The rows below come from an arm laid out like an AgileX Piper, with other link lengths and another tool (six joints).
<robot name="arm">
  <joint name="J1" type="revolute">
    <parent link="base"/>
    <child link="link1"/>
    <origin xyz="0 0 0.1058"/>
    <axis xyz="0 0 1"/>
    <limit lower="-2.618" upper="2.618"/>
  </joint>
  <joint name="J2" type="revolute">
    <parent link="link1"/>
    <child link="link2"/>
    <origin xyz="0 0 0" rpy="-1.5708 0 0"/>
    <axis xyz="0 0 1"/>
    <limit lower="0" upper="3.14"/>
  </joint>
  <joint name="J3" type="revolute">
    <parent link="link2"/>
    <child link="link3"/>
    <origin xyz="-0.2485 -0.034 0"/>
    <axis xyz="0 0 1"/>
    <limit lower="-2.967" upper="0"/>
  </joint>
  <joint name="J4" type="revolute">
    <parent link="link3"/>
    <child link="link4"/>
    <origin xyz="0.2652 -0.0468 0" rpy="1.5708 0 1.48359"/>
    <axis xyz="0 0 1"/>
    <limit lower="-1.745" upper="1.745"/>
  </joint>
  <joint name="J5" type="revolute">
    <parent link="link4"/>
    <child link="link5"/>
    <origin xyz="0 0 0" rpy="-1.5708 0 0"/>
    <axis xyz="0 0 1"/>
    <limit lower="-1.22" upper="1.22"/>
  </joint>
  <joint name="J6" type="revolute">
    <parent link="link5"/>
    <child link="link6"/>
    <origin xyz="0 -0.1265 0" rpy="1.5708 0 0"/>
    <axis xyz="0 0 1"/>
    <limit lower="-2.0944" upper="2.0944"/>
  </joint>
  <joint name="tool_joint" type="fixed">
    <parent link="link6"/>
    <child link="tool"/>
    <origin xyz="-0.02 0.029 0.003" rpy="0 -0.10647 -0.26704"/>
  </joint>
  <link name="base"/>
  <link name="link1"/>
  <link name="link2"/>
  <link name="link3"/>
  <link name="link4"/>
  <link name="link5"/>
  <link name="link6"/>
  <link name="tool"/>
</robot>
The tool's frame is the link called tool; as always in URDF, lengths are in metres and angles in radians.
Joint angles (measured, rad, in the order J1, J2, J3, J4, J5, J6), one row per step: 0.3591 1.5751 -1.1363 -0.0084 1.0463 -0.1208; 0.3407 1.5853 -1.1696 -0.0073 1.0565 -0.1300; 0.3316 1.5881 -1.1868 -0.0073 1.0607 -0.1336; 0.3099 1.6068 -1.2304 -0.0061 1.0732 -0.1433; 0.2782 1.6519 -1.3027 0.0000 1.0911 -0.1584; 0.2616 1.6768 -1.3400 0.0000 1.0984 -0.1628; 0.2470 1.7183 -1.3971 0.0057 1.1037 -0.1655; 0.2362 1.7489 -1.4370 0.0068 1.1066 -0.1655; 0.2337 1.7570 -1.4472 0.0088 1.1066 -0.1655; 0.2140 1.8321 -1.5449 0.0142 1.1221 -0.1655; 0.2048 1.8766 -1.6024 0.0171 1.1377 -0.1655
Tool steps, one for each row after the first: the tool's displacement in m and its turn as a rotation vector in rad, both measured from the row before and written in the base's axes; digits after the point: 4 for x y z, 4 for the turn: 0.0077 -0.0035 0.0061 0.0038 -0.0123 -0.0098; 0.0039 -0.0019 0.0041 0.0027 -0.0098 -0.0056; 0.0098 -0.0043 0.0063 0.0031 -0.0120 -0.0126; 0.0166 -0.0058 0.0055 0.0052 -0.0081 -0.0187; 0.0090 -0.0037 0.0021 0.0004 -0.0052 -0.0123; 0.0132 -0.0015 0.0021 0.0074 -0.0087 -0.0133; 0.0095 -0.0018 0.0005 0.0026 -0.0060 -0.0110; 0.0025 -0.0002 0.0001 0.0024 -0.0016 -0.0029; 0.0211 -0.0027 -0.0001 0.0068 -0.0057 -0.0207; 0.0111 -0.0012 -0.0011 0.0023 0.0031 -0.0095
